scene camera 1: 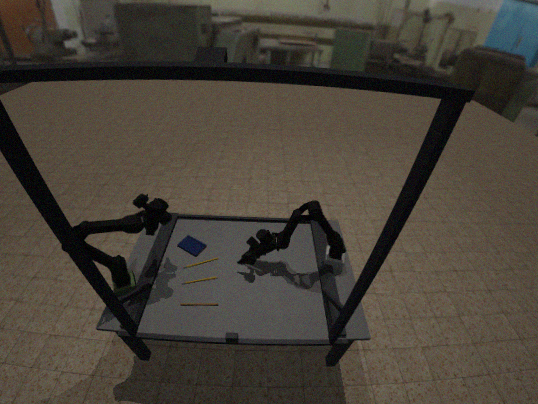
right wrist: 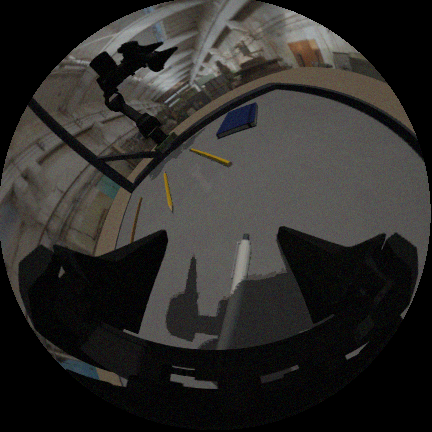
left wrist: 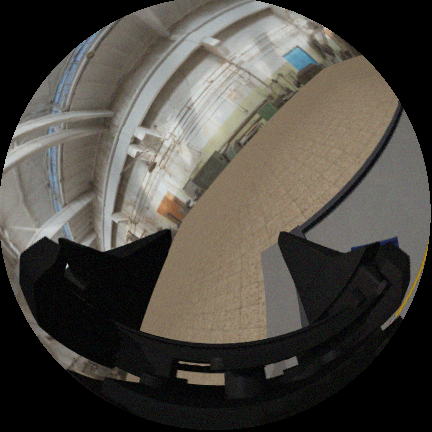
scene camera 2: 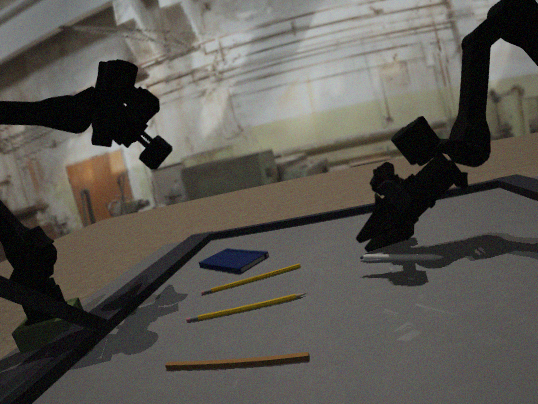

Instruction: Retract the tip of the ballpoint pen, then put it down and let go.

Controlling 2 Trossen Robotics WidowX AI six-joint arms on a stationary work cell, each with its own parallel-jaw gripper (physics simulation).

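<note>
The pen, with a white and grey barrel, lies on the table, partly in shadow. Its small dark end faces left in scene camera 2 and away from the camera in the right wrist view. Whether its writing tip is out is too small to tell. My right gripper is open and empty, a little above the table by the dark end; the pen lies below the gap between its fingers in the right wrist view. My left gripper is open and empty, raised well away from the pen.
A blue notebook lies toward the far left. Two yellow pencils and a brown stick lie left of the pen. A dark frame post rises at the table's right side.
</note>
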